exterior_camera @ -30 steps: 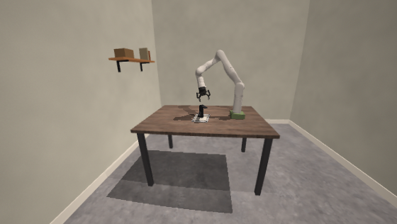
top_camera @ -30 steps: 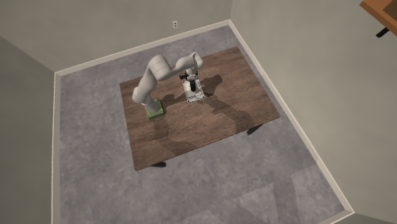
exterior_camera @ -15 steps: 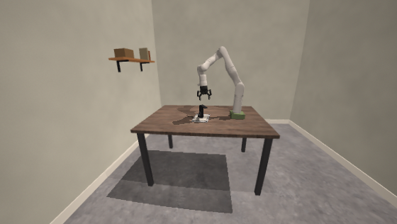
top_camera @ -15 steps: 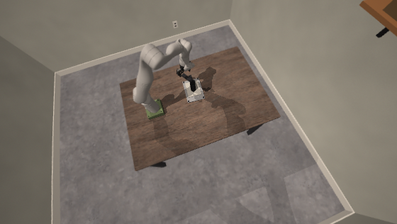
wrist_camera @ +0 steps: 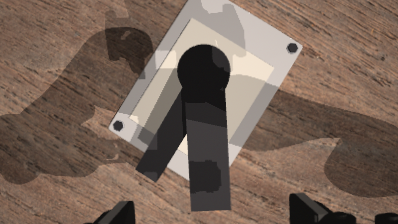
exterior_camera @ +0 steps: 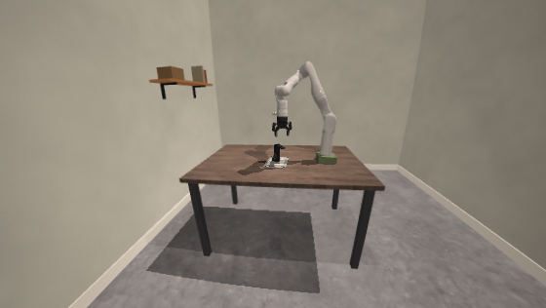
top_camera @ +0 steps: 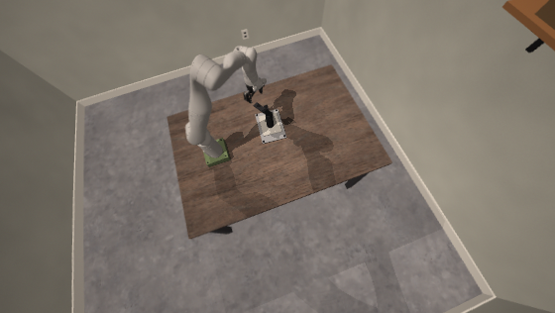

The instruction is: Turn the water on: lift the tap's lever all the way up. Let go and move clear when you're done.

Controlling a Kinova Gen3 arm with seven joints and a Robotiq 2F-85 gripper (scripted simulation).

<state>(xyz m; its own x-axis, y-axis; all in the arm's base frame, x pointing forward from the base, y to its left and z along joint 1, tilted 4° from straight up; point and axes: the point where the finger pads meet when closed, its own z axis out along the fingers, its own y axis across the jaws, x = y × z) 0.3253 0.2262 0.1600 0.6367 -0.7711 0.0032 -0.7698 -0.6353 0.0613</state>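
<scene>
Now: the black lever 20 mm ahead of my hand, 30 mm to the right of it and 90 mm below it. Round my hand: tap 40 mm ahead, 50 mm to the right, 140 mm below.
</scene>
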